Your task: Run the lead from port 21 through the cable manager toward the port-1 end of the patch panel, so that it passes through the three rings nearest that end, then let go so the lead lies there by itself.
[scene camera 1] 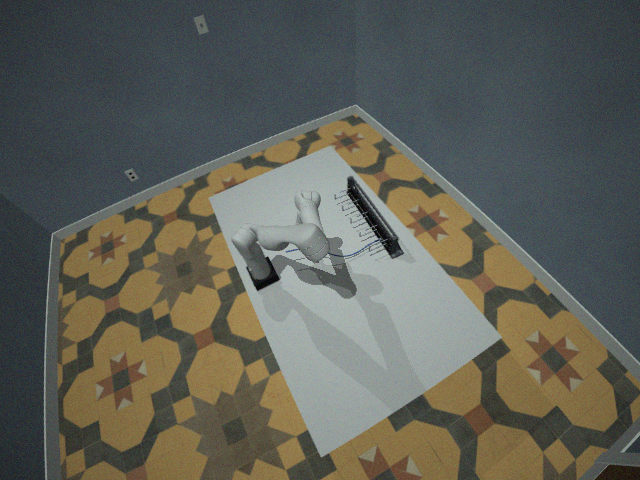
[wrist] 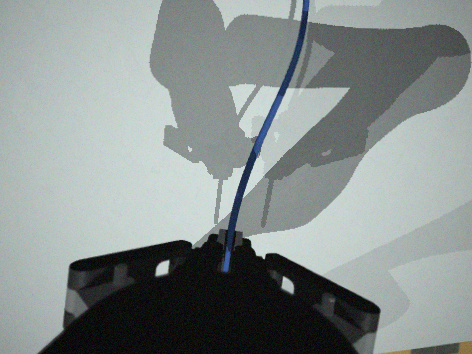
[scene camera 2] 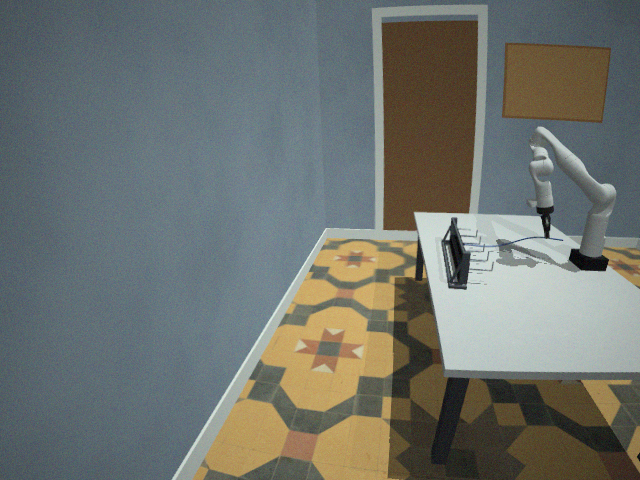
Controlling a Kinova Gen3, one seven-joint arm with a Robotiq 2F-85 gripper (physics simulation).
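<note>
The blue lead [scene camera 1: 351,255] [scene camera 2: 516,241] [wrist: 270,117] runs from the patch panel [scene camera 1: 374,219] [scene camera 2: 458,258] across the table, in a gentle curve, to my gripper [scene camera 2: 546,236] [wrist: 229,242]. My gripper is shut on the lead and holds it a little above the table, well out from the panel on the robot's side. A short free end sticks out past the fingers in both scene views. In scene camera 1 the arm hides the gripper. The cable manager's thin rings [scene camera 2: 480,269] stand out from the panel's front. Whether the lead passes through any ring is too small to tell.
The white table [scene camera 1: 330,165] [scene camera 2: 516,320] carries the panel and the robot's black base [scene camera 1: 264,279] [scene camera 2: 588,259]. The arm's shadows lie across the table. The rings stick out toward the robot along the panel's length. A brown door [scene camera 2: 429,124] is in the wall behind.
</note>
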